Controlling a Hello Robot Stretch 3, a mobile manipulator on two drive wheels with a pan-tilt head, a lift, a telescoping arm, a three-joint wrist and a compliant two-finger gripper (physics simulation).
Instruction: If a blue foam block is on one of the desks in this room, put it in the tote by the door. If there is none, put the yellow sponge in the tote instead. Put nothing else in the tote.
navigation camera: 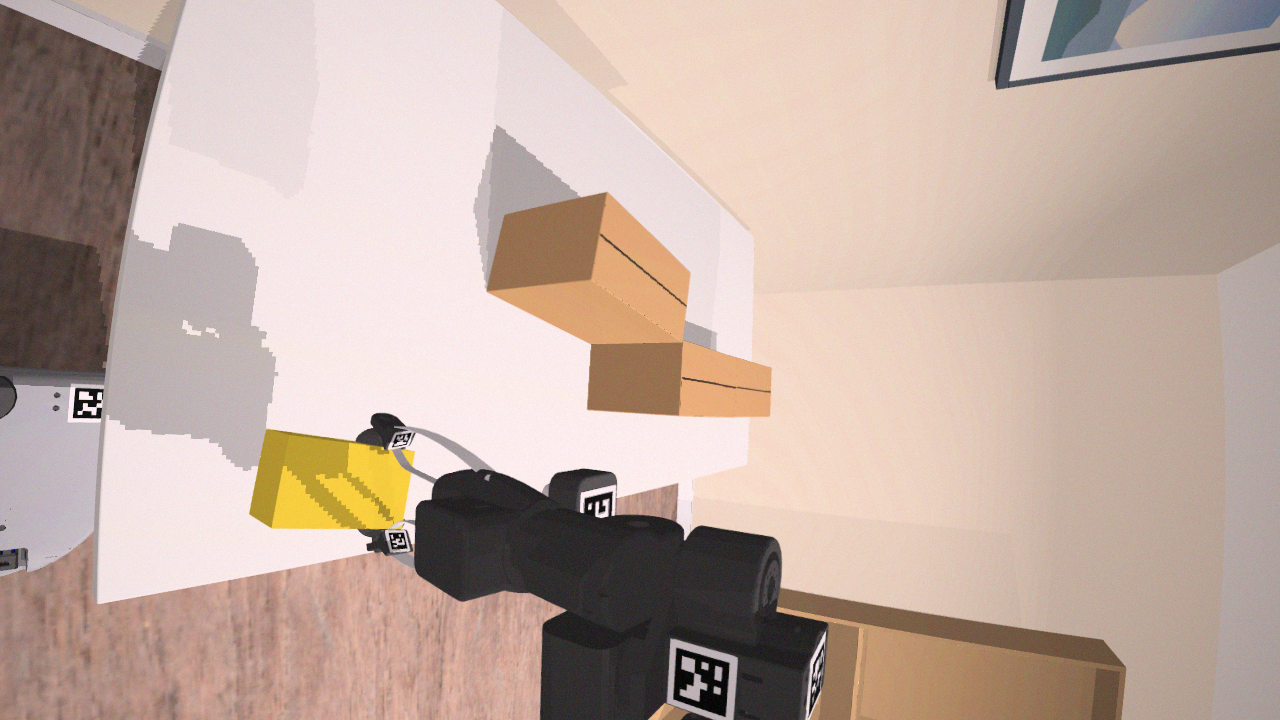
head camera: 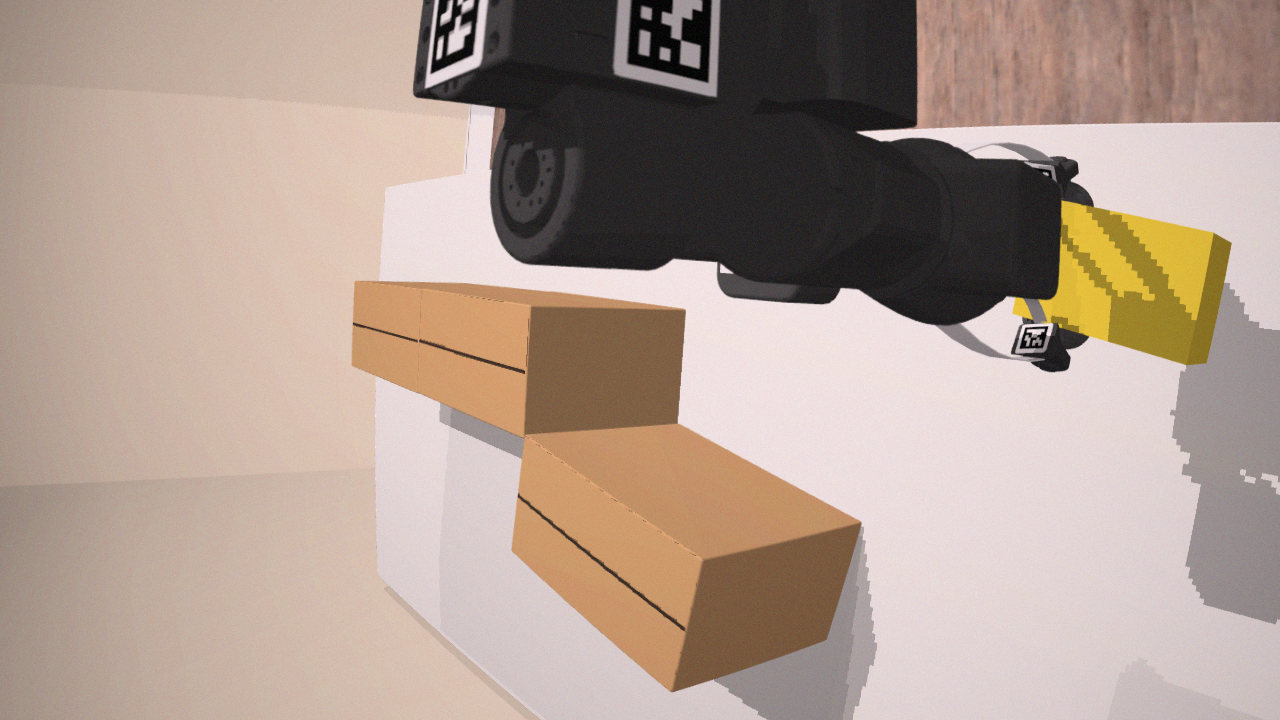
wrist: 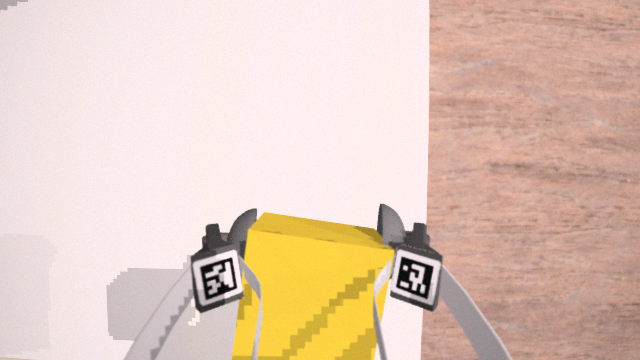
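The yellow sponge point(head camera: 1154, 277) point(navigation camera: 326, 492) point(wrist: 310, 295) is a thick rectangular block, held slightly askew between the fingertips. My gripper point(head camera: 1069, 268) point(navigation camera: 380, 486) point(wrist: 316, 231) is shut on it, with one fingertip against each long side. The sponge hangs above the white desk point(head camera: 984, 465) point(navigation camera: 384, 223) point(wrist: 150, 125), near the desk's edge, and its shadow falls apart from it on the top. The wrist hides part of the sponge's near end in the head view. A blue foam block and the tote do not show in these views.
Brown boxes point(head camera: 608, 367) point(navigation camera: 635, 380) stand on the desk, one angled box point(head camera: 689, 492) point(navigation camera: 550, 241) touching the others at a corner. A wooden shelf unit point(navigation camera: 984, 617) stands by the wall. Wood floor point(head camera: 1100, 62) point(navigation camera: 268, 653) point(wrist: 535, 175) lies beyond the desk's edge.
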